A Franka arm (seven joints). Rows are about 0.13 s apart.
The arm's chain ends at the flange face. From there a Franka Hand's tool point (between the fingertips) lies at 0.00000 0.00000 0.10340 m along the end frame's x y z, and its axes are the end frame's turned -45 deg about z.
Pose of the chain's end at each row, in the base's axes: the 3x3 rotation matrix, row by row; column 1 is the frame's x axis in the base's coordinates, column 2 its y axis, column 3 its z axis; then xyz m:
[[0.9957, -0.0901, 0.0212], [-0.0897, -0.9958, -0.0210], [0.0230, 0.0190, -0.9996]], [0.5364, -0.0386, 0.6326]
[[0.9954, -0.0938, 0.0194], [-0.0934, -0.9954, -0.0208], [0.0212, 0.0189, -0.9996]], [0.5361, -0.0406, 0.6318]
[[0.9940, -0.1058, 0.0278], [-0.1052, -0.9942, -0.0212], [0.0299, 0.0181, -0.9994]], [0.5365, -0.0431, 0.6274]
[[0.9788, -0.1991, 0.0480], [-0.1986, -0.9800, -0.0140], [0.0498, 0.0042, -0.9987]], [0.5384, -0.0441, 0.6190]
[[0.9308, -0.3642, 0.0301], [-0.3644, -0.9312, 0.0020], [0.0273, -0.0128, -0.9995]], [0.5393, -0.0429, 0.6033]
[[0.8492, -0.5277, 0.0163], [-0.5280, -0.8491, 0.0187], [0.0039, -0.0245, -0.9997]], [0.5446, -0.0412, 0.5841]
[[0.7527, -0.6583, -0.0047], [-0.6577, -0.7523, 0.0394], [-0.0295, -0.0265, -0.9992]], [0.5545, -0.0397, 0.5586]
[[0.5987, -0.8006, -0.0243], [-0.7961, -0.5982, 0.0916], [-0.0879, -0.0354, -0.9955]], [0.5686, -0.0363, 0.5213]
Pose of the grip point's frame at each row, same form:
[[0.7678, 0.6404, 0.0212], [0.6407, -0.7676, -0.0210], [0.0028, 0.0297, -0.9996]], [0.5386, -0.0408, 0.5292]
[[0.7702, 0.6375, 0.0194], [0.6378, -0.7699, -0.0208], [0.0016, 0.0284, -0.9996]], [0.5381, -0.0428, 0.5284]
[[0.7777, 0.6281, 0.0278], [0.6286, -0.7774, -0.0212], [0.0083, 0.0339, -0.9994]], [0.5394, -0.0453, 0.5241]
[[0.8329, 0.5513, 0.0480], [0.5525, -0.8334, -0.0140], [0.0322, 0.0382, -0.9987]], [0.5434, -0.0455, 0.5157]
[[0.9157, 0.4006, 0.0301], [0.4008, -0.9161, 0.0020], [0.0284, 0.0103, -0.9995]], [0.5424, -0.0427, 0.5000]
[[0.9736, 0.2273, 0.0163], [0.2271, -0.9738, 0.0187], [0.0201, -0.0146, -0.9997]], [0.5463, -0.0393, 0.4807]
[[0.9977, 0.0668, -0.0047], [0.0669, -0.9970, 0.0394], [-0.0021, -0.0396, -0.9992]], [0.5540, -0.0356, 0.4553]
[[0.9895, -0.1428, -0.0243], [-0.1399, -0.9859, 0.0916], [-0.0371, -0.0872, -0.9955]], [0.5661, -0.0268, 0.4184]

